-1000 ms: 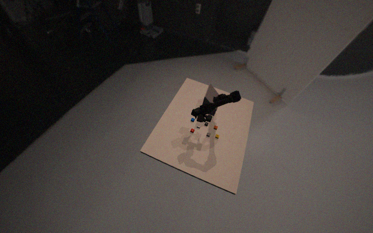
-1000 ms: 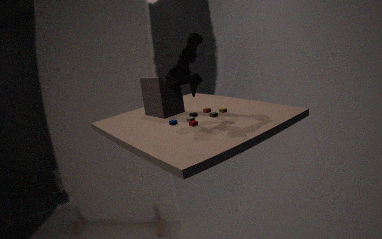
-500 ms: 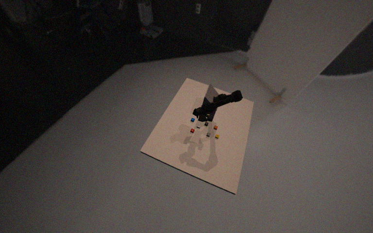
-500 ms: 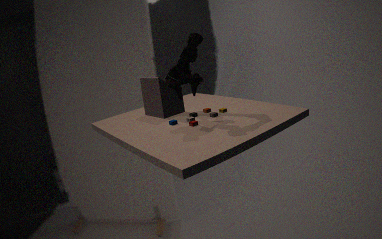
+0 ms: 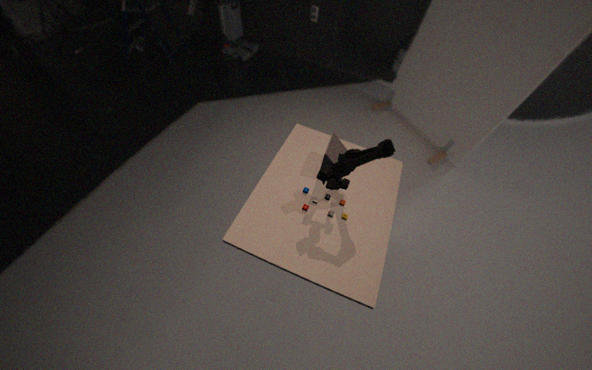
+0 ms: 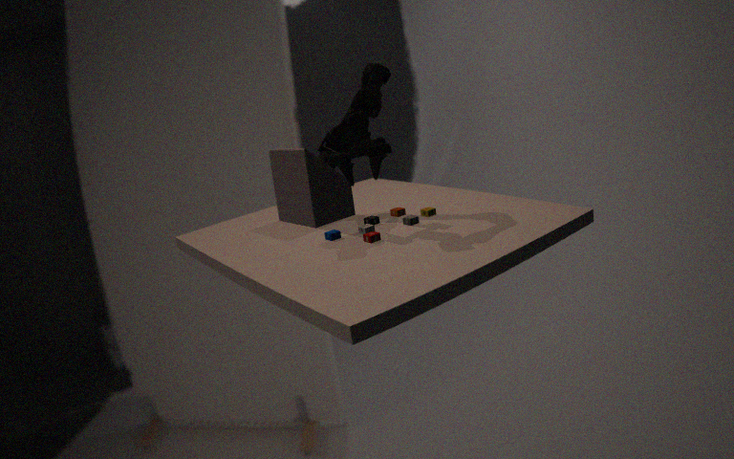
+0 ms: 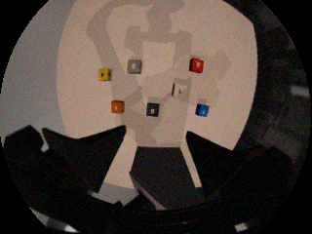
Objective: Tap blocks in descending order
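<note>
My gripper tip is 120 mm short of the red block, 110 mm to the left of it and 110 mm above it. Round my gripper tip: white block 110 mm below, 60 mm to the right, 50 mm ahead; then black block 110 mm below, 10 mm to the left; then orange block 110 mm to the left, 110 mm below, 10 mm ahead.
</note>
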